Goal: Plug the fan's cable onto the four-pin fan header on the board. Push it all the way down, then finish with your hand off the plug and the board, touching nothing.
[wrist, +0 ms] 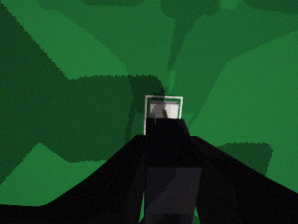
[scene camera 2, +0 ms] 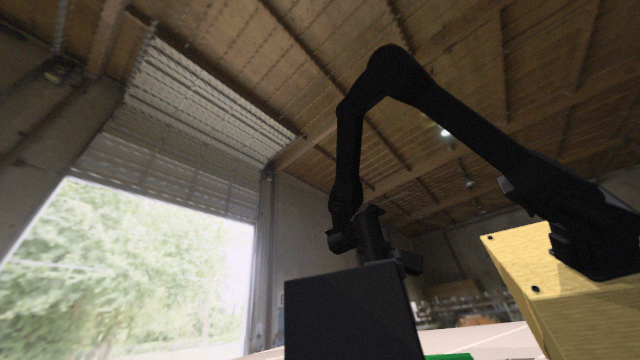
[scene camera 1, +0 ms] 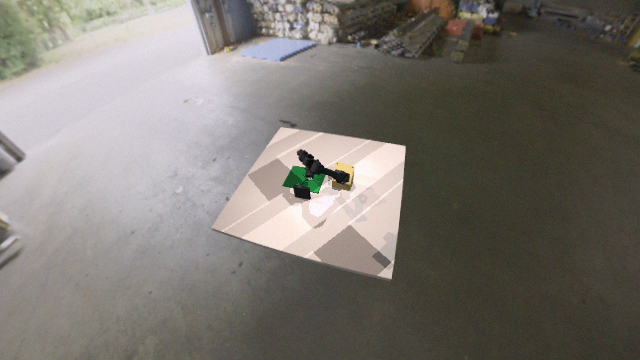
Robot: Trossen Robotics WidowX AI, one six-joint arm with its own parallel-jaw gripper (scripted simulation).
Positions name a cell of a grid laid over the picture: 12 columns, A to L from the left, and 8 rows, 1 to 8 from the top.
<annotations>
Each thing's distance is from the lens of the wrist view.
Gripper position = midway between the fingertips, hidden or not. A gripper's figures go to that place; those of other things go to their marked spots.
my gripper (wrist: G6): 0.10 m
green board (wrist: D3): 0.14 m
</annotations>
